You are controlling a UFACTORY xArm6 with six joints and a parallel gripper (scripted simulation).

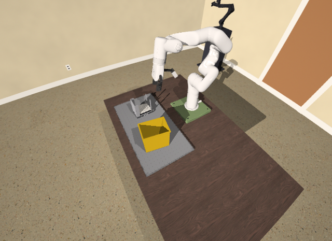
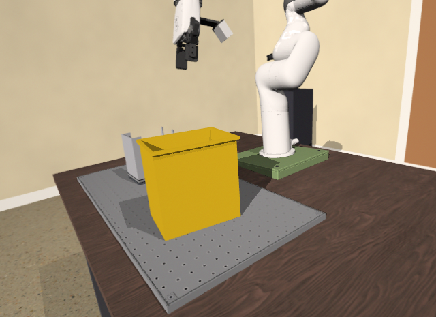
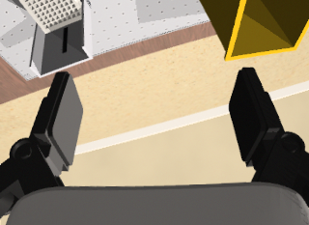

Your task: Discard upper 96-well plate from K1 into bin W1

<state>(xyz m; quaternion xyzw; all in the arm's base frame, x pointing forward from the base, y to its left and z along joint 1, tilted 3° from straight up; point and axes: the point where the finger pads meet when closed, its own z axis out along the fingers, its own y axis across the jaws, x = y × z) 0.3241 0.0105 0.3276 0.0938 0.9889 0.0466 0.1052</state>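
Right now the white 96-well plate is 8 cm ahead of my hand, 14 cm to the right of it and 30 cm below it. Also, from my hand: yellow plastics bin W1: 12 cm ahead, 18 cm to the left, 25 cm below.
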